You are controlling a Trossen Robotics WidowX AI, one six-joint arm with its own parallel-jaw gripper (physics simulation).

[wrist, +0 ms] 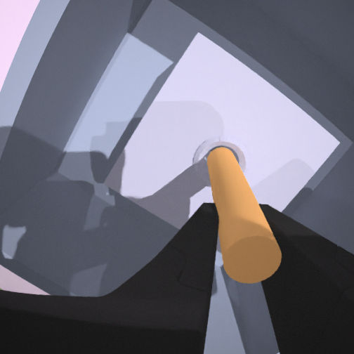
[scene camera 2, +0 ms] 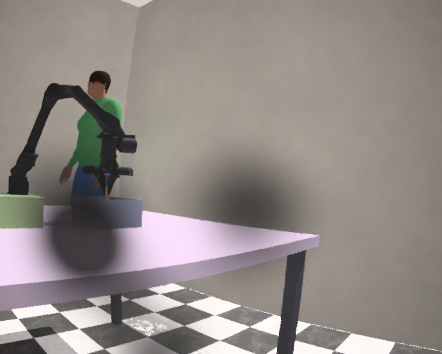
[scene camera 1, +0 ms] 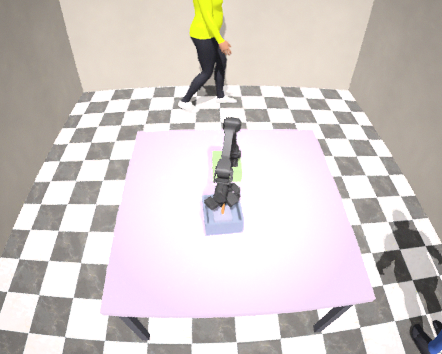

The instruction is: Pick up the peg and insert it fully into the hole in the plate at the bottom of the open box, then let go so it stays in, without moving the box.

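Frame: origin at the arm's base, x ahead, y left, z up, level; millimetres.
Seen in the pictures: gripper, between the fingertips: (scene camera 2: 106, 194) (scene camera 1: 222, 206); arm's base, origin of its link: (scene camera 2: 17, 194) (scene camera 1: 232, 162).
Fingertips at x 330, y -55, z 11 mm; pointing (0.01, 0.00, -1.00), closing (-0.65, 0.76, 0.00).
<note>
Offsets run from my fingertips to a thing's middle. Level surfaces: height alone.
The orange cylindrical peg @[dx +3, dy +3, dz -8 mm] (scene camera 1: 223, 209) (scene camera 2: 106, 187) (wrist: 235, 195) is between the fingers of my gripper (scene camera 1: 223, 204) (scene camera 2: 107, 193) (wrist: 233, 215), which is shut on it. The blue-grey open box @[dx +2, dy +1, dz -59 mm] (scene camera 1: 224, 228) (scene camera 2: 129, 212) (wrist: 310, 50) stands below. Inside it is the pale square plate (wrist: 250, 90) with a ringed hole (wrist: 198, 159). In the wrist view the peg's far end overlaps the hole and covers much of its opening; whether the tip is above it or just inside cannot be told. The peg's lower end is near the box rim in scene camera 2.
A green box (scene camera 1: 216, 159) (scene camera 2: 22, 211) stands on the pink table @[dz -108 mm] (scene camera 1: 165, 250) (scene camera 2: 200, 245), beside the arm and behind the blue-grey box. The blue-grey box's walls surround the plate. People stand beyond the table, and dark blurred spots cover parts of scene camera 2.
</note>
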